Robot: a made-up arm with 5 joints. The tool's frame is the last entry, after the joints.
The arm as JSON. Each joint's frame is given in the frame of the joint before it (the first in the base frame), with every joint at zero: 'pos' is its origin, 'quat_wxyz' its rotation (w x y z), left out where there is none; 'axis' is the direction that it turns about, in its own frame. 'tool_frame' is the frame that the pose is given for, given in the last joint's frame.
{
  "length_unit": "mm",
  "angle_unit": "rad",
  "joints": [
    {
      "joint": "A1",
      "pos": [
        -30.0,
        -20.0,
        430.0
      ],
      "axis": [
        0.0,
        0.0,
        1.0
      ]
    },
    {
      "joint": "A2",
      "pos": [
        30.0,
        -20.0,
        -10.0
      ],
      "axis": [
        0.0,
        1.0,
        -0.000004
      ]
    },
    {
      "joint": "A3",
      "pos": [
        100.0,
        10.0,
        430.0
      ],
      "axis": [
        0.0,
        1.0,
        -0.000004
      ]
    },
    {
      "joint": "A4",
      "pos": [
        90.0,
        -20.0,
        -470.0
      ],
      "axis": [
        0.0,
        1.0,
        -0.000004
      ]
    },
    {
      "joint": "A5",
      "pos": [
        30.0,
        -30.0,
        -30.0
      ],
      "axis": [
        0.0,
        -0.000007,
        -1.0
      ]
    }
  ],
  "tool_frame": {
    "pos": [
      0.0,
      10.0,
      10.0
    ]
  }
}
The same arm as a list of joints. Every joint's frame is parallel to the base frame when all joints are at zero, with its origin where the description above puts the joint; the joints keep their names.
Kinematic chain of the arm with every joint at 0, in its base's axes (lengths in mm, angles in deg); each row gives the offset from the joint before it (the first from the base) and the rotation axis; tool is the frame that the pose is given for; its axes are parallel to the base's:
A1: xyz -30 -20 430 axis +z
A2: xyz 30 -20 -10 axis +y
A3: xyz 100 10 430 axis +y
A4: xyz 90 -20 -470 axis +y
A5: xyz 30 -30 -30 axis -z
tool: xyz 0 10 10

